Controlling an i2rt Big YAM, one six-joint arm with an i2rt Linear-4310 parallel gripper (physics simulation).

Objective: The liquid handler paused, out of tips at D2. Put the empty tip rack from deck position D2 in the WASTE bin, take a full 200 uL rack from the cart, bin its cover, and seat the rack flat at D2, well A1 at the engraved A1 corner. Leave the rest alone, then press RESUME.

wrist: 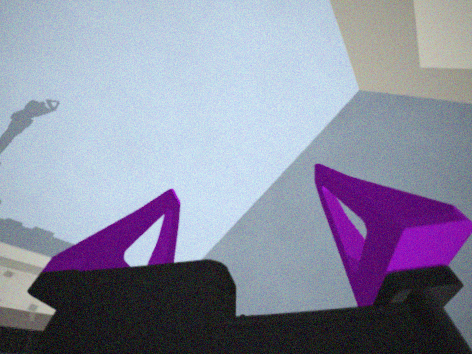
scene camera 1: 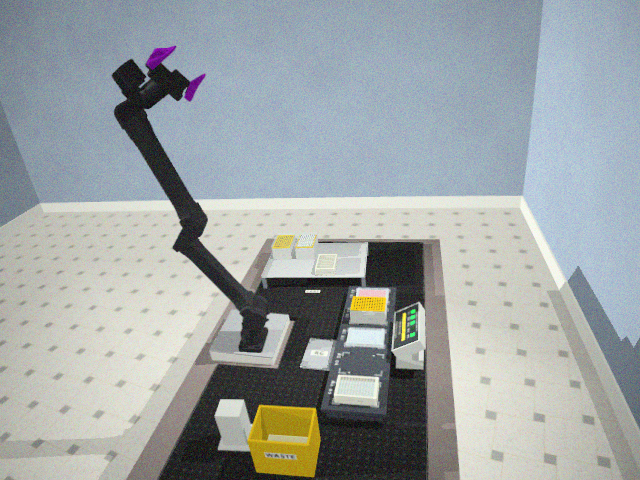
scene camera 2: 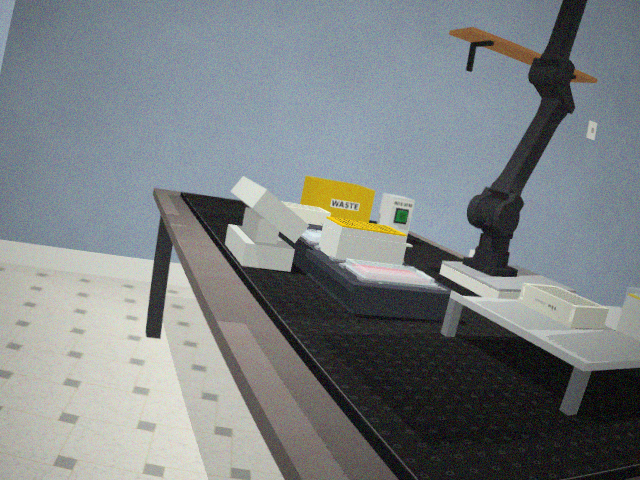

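Seen in the pictures: gripper, fingertip midpoint: point(wrist: 242, 184) point(scene camera 1: 190, 61); arm's base, origin of the base link: point(scene camera 1: 253, 340) point(scene camera 2: 489, 270).
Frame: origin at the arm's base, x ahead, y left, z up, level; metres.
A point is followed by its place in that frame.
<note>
My gripper point(scene camera 1: 189, 60) @(x 0.020, y -0.079, z 0.970 m) point(wrist: 242, 184) @(x 0.020, y -0.079, z 0.970 m) is open and empty, high above the table. The yellow WASTE bin point(scene camera 1: 283, 457) @(x 0.212, y -0.504, z 0.049 m) point(scene camera 2: 338, 198) @(x 0.231, y -0.386, z 0.068 m) stands at the table's near end in the first scene view, with a pale object point(scene camera 1: 286, 439) @(x 0.197, y -0.414, z 0.002 m) inside. The dark deck point(scene camera 1: 356, 412) @(x 0.390, y -0.324, z 0.016 m) point(scene camera 2: 398, 302) @(x 0.436, y 0.298, z -0.006 m) has one vacant position with corner marks; its label is too small to read. The cart point(scene camera 1: 289, 267) @(x 0.057, y 0.449, z 0.030 m) point(scene camera 2: 522, 330) @(x 0.399, y 0.533, z 0.034 m) holds a yellow-topped rack point(scene camera 1: 283, 246) @(x 0.026, y 0.521, z 0.098 m), a rack with a paler, blue-white top point(scene camera 1: 306, 246) @(x 0.132, y 0.518, z 0.097 m) and a cream rack point(scene camera 1: 326, 264) @(x 0.229, y 0.426, z 0.057 m) point(scene camera 2: 563, 305) @(x 0.268, y 0.480, z 0.056 m). The green RESUME button point(scene camera 2: 401, 215) @(x 0.047, y -0.355, z 0.053 m) is on a white box point(scene camera 1: 232, 423) @(x 0.055, y -0.423, z 0.072 m) point(scene camera 2: 387, 209) @(x 0.079, y -0.383, z 0.060 m).
On the deck stand a cream rack point(scene camera 1: 356, 390) @(x 0.388, y -0.264, z 0.041 m), a pale plate point(scene camera 1: 364, 337) @(x 0.404, y -0.015, z 0.031 m), a yellow-topped rack point(scene camera 1: 368, 310) @(x 0.417, y 0.077, z 0.076 m) point(scene camera 2: 361, 242) @(x 0.443, y 0.158, z 0.054 m) and a pink plate point(scene camera 1: 372, 292) @(x 0.428, y 0.250, z 0.032 m) point(scene camera 2: 390, 272) @(x 0.438, y 0.259, z 0.031 m). A tilted display point(scene camera 1: 408, 328) @(x 0.552, y -0.041, z 0.092 m) point(scene camera 2: 268, 206) @(x 0.589, y 0.080, z 0.082 m) stands beside the deck. A flat pale plate point(scene camera 1: 316, 354) @(x 0.235, y -0.045, z -0.022 m) lies between arm base and deck.
</note>
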